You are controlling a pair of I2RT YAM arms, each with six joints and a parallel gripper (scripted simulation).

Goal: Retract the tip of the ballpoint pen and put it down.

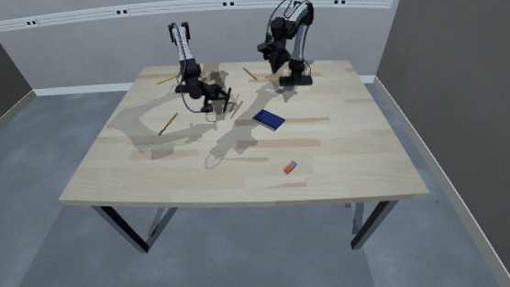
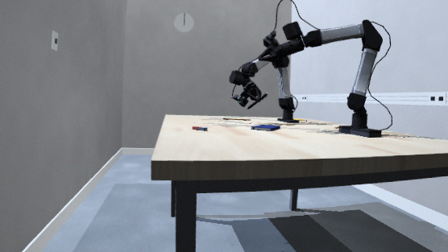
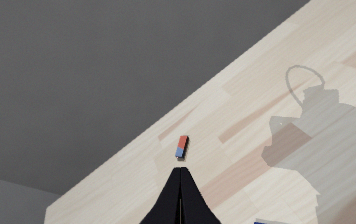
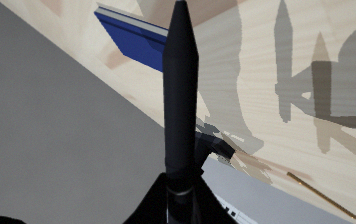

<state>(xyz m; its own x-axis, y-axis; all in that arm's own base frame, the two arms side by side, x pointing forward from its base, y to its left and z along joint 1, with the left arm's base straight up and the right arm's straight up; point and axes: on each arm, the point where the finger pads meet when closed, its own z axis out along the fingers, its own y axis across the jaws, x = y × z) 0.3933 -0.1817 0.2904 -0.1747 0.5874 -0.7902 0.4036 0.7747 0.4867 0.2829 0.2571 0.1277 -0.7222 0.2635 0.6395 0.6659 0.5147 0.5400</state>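
Observation:
Now: the black ballpoint pen 10 mm ahead of my right hand and 10 mm below it. Round my right hand: blue eraser: 350 mm ahead, 250 mm to the left, 130 mm below; then blue notebook: 40 mm ahead, 200 mm to the left, 130 mm below.

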